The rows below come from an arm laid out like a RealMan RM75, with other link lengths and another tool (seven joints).
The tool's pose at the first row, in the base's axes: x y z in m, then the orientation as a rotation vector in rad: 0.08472 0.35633 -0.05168 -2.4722 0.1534 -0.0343
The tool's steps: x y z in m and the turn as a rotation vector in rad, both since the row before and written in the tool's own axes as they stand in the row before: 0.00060 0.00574 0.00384 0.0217 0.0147 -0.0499; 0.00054 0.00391 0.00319 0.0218 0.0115 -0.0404; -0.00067 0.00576 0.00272 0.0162 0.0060 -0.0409; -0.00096 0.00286 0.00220 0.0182 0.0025 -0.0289; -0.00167 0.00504 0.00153 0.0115 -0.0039 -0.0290; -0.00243 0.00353 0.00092 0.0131 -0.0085 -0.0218; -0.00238 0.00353 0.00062 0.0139 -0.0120 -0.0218; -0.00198 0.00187 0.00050 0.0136 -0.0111 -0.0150; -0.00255 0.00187 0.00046 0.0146 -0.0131 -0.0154; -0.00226 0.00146 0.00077 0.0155 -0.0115 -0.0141; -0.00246 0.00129 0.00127 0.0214 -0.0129 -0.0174
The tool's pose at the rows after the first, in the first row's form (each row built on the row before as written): 0.08497 0.35414 -0.05825 -2.4543 0.0971 -0.0751; 0.08556 0.35308 -0.06318 -2.4345 0.0515 -0.1074; 0.08509 0.35049 -0.06902 -2.4197 0.0035 -0.1330; 0.08444 0.34982 -0.07264 -2.4021 -0.0314 -0.1486; 0.08326 0.34714 -0.07732 -2.3912 -0.0687 -0.1568; 0.08127 0.34516 -0.08069 -2.3788 -0.0995 -0.1560; 0.07938 0.34296 -0.08387 -2.3656 -0.1318 -0.1509; 0.07772 0.34187 -0.08580 -2.3526 -0.1555 -0.1437; 0.07552 0.34070 -0.08780 -2.3386 -0.1805 -0.1342; 0.07358 0.34004 -0.08970 -2.3234 -0.2031 -0.1259; 0.07144 0.33982 -0.09187 -2.3021 -0.2301 -0.1169
